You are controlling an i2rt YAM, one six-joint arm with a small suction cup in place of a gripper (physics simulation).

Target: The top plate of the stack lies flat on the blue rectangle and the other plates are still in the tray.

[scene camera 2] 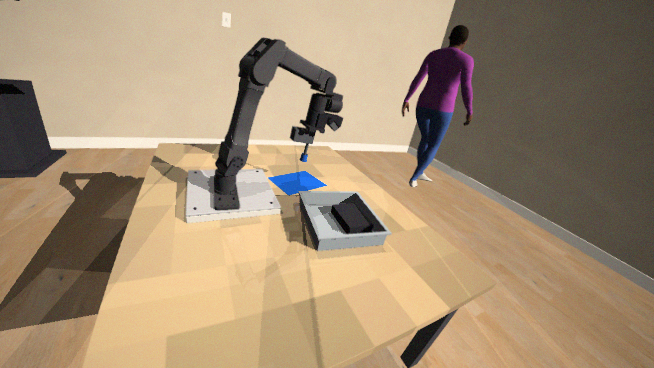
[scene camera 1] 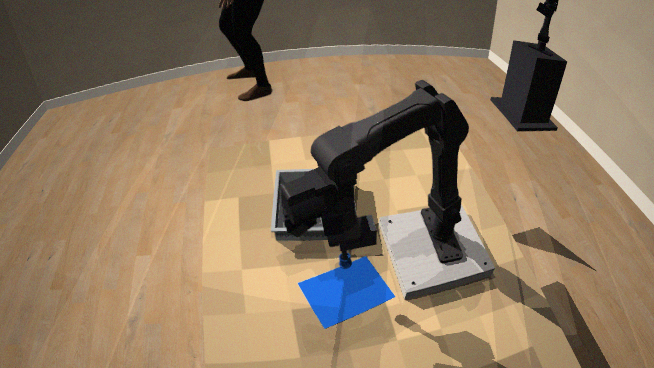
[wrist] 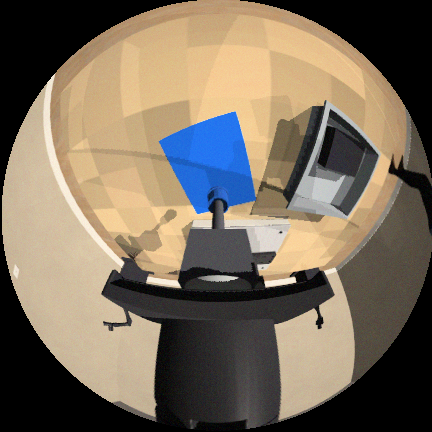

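Observation:
My suction cup is holding nothing, and I can see it both in scene camera 2 and in the wrist view. There is a grey tray, and the cup is 29 cm from the middle of it. A blue rectangle is visible to me too.

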